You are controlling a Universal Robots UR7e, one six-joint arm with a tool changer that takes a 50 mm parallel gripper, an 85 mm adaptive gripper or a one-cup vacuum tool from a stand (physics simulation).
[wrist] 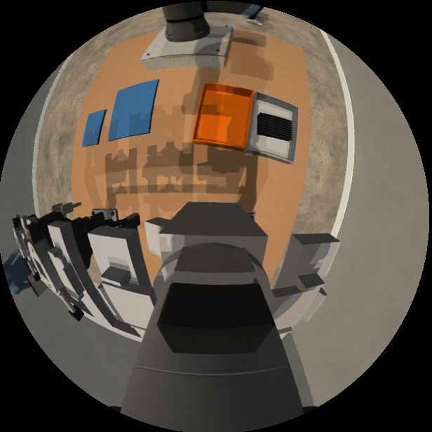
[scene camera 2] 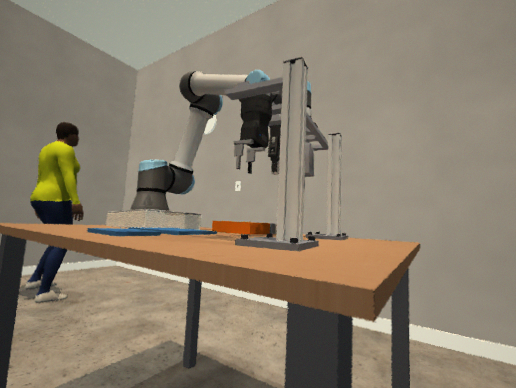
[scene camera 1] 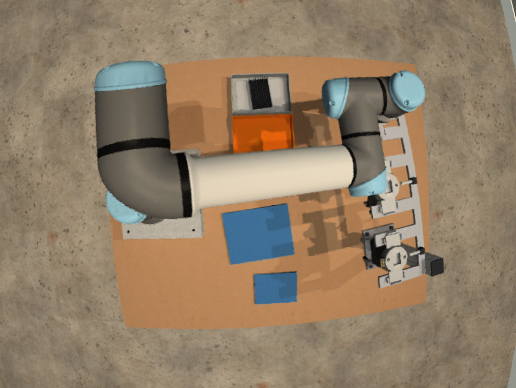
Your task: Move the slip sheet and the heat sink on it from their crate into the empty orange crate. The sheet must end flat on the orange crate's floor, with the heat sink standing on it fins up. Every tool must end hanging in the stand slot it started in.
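Pixels of known places: arm's base at its link origin: [scene camera 2: 150, 212].
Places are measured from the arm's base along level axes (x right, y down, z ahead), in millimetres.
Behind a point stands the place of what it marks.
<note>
The black heat sink [scene camera 1: 260, 93] {x -299, y 27, z 371 mm} [wrist: 275, 127] stands fins up on the pale slip sheet [scene camera 1: 278, 95] {x -295, y 57, z 431 mm} [wrist: 272, 145] inside the grey crate [scene camera 1: 260, 75] {x -365, y 36, z 378 mm} [wrist: 295, 135]. The orange crate [scene camera 1: 250, 132] {x -178, y 59, z 329 mm} [scene camera 2: 241, 227] {x -87, y 39, z 417 mm} [wrist: 225, 117] stands beside it and is empty. The arm's wrist [scene camera 1: 407, 91] {x -157, y -516, z 593 mm} is at the far end of the tool stand, at the slot of the box-shaped vacuum tool [scene camera 2: 310, 162] {x -147, y -201, z 654 mm} [wrist: 215, 220]. The wrist view shows the tool's block directly below the wrist, between two stand prongs. Its cup is hidden, and whether it is fully coupled cannot be told. No fingered gripper is on the arm.
Two black two-finger grippers [scene camera 2: 244, 161] [scene camera 2: 274, 161] hang in other slots of the tool stand [scene camera 1: 408, 150] {x -65, y -280, z 702 mm} [scene camera 2: 294, 150] {x 257, y -123, z 770 mm}. A large blue plate [scene camera 1: 258, 235] {x 146, y 52, z 323 mm} [wrist: 134, 110] and a small blue plate [scene camera 1: 275, 288] {x 330, y 52, z 361 mm} [wrist: 94, 128] lie on the table. A person [scene camera 2: 57, 172] stands behind the table.
</note>
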